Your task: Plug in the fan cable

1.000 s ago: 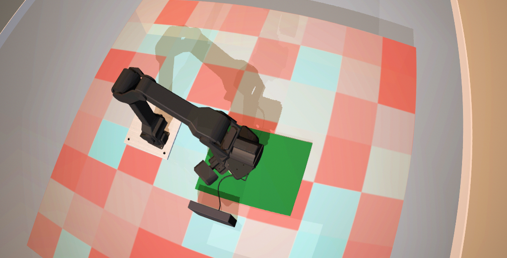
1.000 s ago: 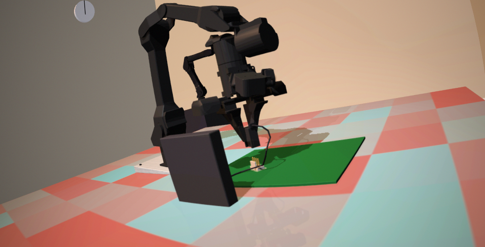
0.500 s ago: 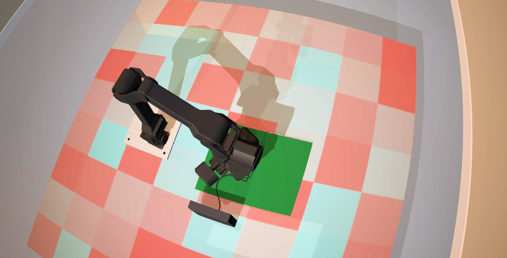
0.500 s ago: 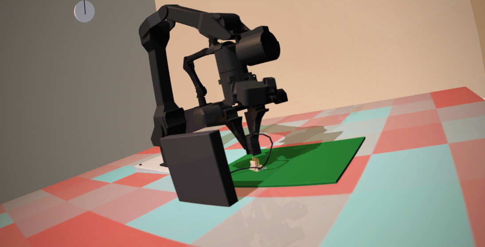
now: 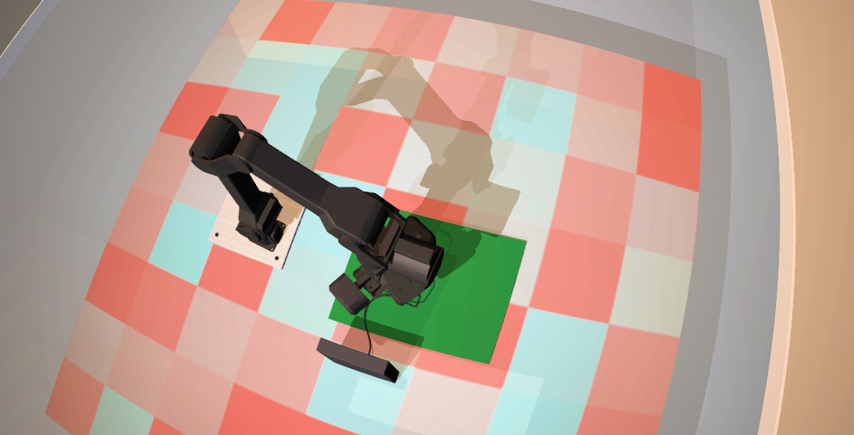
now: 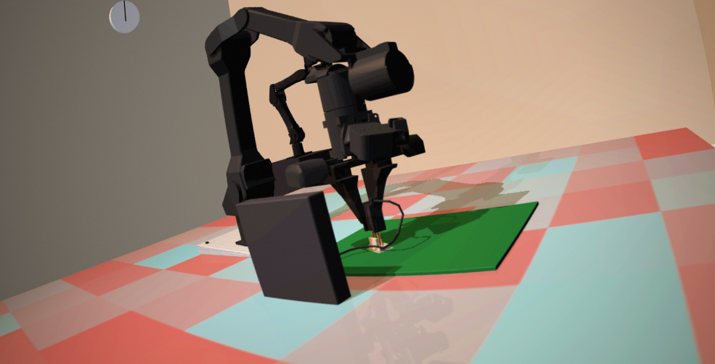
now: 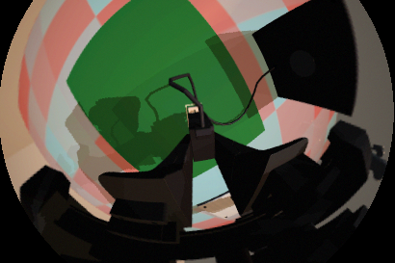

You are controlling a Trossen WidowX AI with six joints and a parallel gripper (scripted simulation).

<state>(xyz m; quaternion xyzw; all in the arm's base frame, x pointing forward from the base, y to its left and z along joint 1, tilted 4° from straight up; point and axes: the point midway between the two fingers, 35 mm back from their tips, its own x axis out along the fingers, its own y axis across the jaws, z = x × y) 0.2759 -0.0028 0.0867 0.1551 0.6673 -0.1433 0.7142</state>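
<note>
Right now the four-pin fan header is 1 cm ahead of my gripper tip and 4 cm below it. The rest, counted from my gripper tip: green board: 5 cm ahead, 3 cm to the left, 6 cm below; then black plug: 1 cm ahead, 1 cm above; then black fan: 1 cm ahead, 15 cm to the right, 2 cm above.
</note>
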